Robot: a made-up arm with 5 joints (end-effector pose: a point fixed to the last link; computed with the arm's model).
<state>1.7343 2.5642 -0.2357 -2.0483 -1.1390</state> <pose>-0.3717 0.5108 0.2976 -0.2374 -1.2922 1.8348</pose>
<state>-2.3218 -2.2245 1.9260 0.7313 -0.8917</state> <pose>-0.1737 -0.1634 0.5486 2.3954 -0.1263 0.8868</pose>
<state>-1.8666 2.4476 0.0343 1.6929 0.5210</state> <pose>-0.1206 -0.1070 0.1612 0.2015 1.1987 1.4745</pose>
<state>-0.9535 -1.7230 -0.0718 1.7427 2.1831</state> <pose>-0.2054 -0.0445 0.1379 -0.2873 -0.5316 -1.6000</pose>
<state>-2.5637 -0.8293 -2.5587 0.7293 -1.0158</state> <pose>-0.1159 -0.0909 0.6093 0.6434 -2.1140 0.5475</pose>
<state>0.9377 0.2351 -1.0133 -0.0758 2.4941</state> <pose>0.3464 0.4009 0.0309 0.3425 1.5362 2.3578</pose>
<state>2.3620 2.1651 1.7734 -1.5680 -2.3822</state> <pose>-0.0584 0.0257 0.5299 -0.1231 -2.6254 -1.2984</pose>
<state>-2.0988 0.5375 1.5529 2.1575 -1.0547</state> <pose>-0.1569 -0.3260 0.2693 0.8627 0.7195 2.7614</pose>
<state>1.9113 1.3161 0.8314 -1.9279 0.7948</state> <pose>0.1898 0.5303 0.4925 -0.0748 1.1884 0.9325</pose>
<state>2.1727 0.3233 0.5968 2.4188 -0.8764</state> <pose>-0.1719 0.3325 0.3176 0.0667 1.8949 1.9448</pose>
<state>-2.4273 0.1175 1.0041 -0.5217 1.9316</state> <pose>0.3944 -0.2497 0.4805 1.1189 0.3661 2.7288</pose>
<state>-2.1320 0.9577 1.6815 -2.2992 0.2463</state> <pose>0.2409 -0.2448 0.3256 1.9040 0.7033 1.8863</pose>
